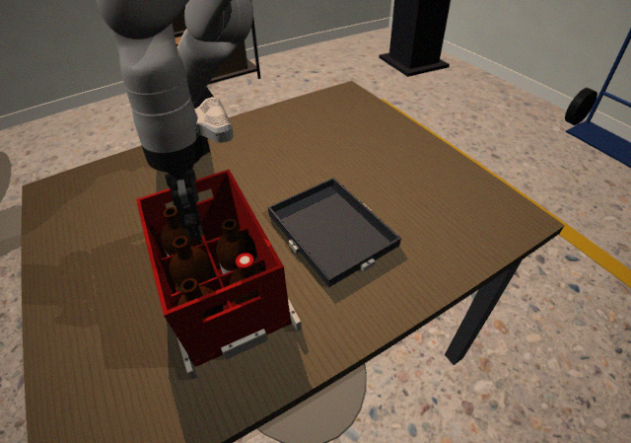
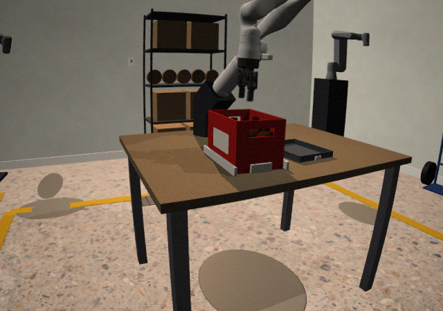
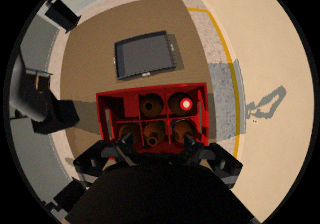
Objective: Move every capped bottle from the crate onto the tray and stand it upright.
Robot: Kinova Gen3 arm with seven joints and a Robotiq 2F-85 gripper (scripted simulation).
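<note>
The glass bottle lies 150 mm below my hand, 70 mm ahead of it and 50 mm to the left of it. From my hand the other things lie so: red crate (150 mm below, 20 mm behind, 10 mm to the left); dark grey tray (280 mm to the left, 220 mm below, 60 mm behind).
</note>
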